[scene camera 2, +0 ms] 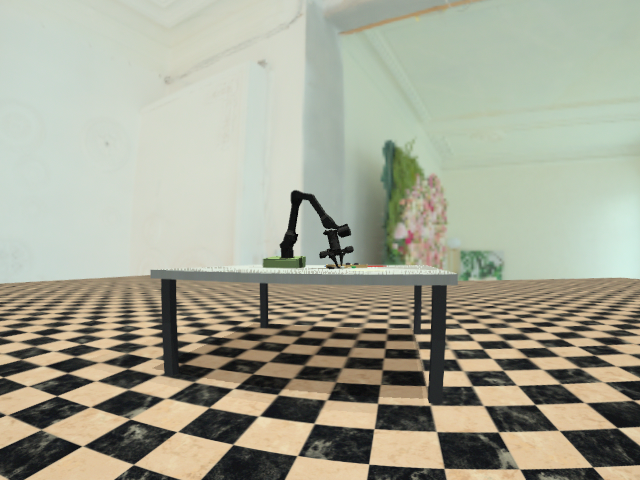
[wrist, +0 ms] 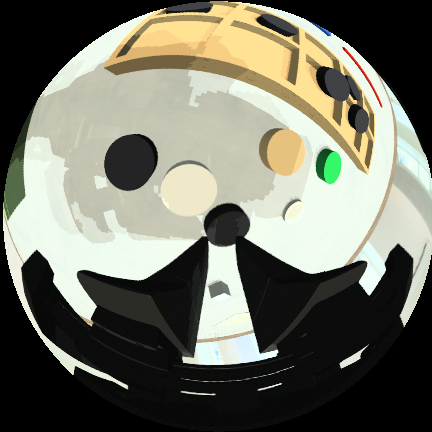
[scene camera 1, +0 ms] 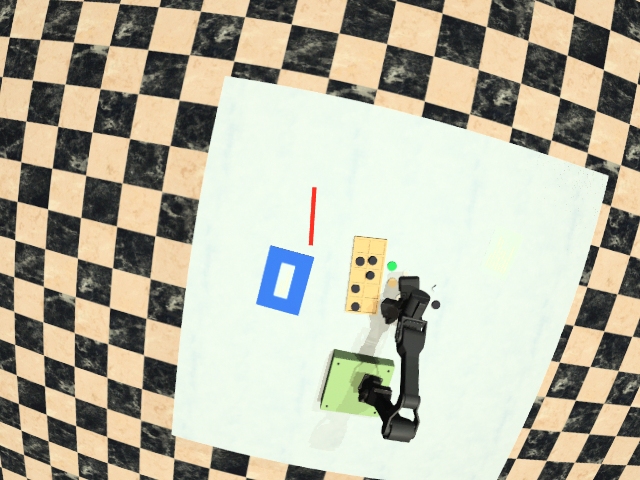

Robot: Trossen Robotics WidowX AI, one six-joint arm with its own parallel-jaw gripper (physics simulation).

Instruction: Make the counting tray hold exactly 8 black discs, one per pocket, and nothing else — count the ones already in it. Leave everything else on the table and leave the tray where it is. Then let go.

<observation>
a tan disc [wrist: 281,150]: on the table
a cream disc [wrist: 188,187]: on the table
a green disc [wrist: 328,163]: on the table
</observation>
